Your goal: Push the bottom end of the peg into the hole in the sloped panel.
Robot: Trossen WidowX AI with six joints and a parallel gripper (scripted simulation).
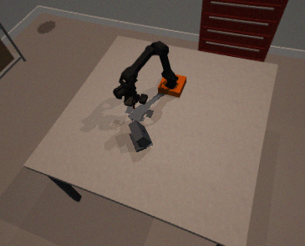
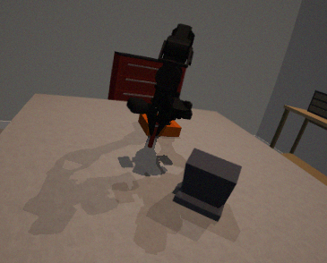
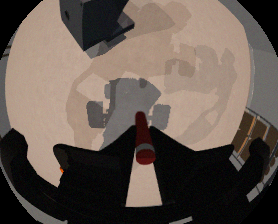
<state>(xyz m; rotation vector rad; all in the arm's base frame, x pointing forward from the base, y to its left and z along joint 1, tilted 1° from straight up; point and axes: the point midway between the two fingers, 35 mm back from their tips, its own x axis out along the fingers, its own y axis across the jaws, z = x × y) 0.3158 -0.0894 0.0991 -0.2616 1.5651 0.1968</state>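
The panel lies 140 mm ahead of my gripper tip, 150 mm to the left of it and 40 mm below it. The rest, counted from my gripper tip: red peg (20 mm above).
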